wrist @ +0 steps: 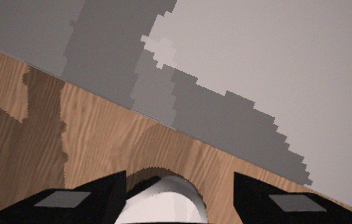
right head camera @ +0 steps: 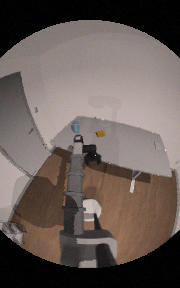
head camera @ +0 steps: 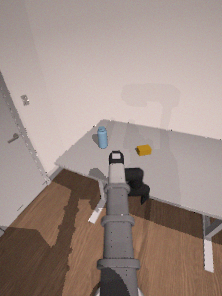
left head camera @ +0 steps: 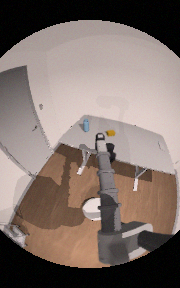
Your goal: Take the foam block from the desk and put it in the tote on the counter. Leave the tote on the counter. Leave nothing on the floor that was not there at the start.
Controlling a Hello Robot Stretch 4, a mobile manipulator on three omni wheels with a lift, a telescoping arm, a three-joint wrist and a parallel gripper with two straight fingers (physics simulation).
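Frame: origin at the robot's base, x ahead, y left, z up, level; centimetres.
Seen in the pictures: gripper, fingertip midpoint: [wrist: 179, 187] [right head camera: 92, 164] [head camera: 133, 203]; robot's base, origin of the base link: [right head camera: 88, 209] [left head camera: 94, 208].
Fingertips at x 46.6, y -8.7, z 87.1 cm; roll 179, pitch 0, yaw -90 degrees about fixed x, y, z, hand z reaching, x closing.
Offsets run from my fingertips to a thing's top centre. Level surfaces: height alone.
The foam block, a small orange-yellow block @[dx +36.8, dy -11.3, dz +9.7 cm] [head camera: 144, 150] [left head camera: 111, 133] [right head camera: 100, 134], lies on the grey desk @[dz +5.2 cm] [head camera: 185, 170] [left head camera: 145, 145] [right head camera: 135, 145] [wrist: 280, 50], towards its left part. My gripper [wrist: 179, 187] is open and empty in the wrist view, its two black fingers wide apart, pointing down by the desk's front edge. In the head views the black gripper body shows beside the arm's end, nearer to me than the block; its fingertips are hard to make out there. The block does not show in the wrist view. The tote and the counter do not show.
A blue bottle @[dx +45.7, dy +18.6, dz +21.7 cm] [head camera: 102, 137] [left head camera: 86, 125] [right head camera: 75, 126] stands on the desk left of the block, close ahead of the arm's end. A wall is behind the desk, a grey door [head camera: 12, 165] [left head camera: 17, 110] at the left. My white base [left head camera: 92, 209] [wrist: 165, 207] is on the wooden floor.
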